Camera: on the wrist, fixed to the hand. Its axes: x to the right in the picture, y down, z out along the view.
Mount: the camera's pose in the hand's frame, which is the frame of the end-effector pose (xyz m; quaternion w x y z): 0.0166 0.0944 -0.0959 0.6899 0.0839 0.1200 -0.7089
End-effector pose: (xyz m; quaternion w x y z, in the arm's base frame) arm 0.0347 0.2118 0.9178 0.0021 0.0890 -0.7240 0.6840
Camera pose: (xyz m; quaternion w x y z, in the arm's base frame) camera -0.0055 0.3093 0.8326 0.5658 0.4928 -0.3788 0.5419
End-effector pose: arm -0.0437 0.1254 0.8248 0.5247 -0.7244 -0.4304 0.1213
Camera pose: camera 0.0733 0.0675 0.7880 0.5604 -0.1652 -0.7373 -0.3391
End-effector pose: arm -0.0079 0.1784 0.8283 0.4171 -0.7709 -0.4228 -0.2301
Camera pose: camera 0.0805 0.0779 0.8501 0.2401 -0.1695 -0.8075 -0.5115
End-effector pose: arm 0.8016 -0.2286 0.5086 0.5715 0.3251 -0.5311 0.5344
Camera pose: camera 0.7340 -0.1136 0.4844 0.8096 0.5846 -0.0225 0.0471
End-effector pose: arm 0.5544 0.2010 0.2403 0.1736 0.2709 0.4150 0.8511
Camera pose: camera 0.4765 0.0947 0.2723 0.6506 -0.1949 0.5706 0.4618
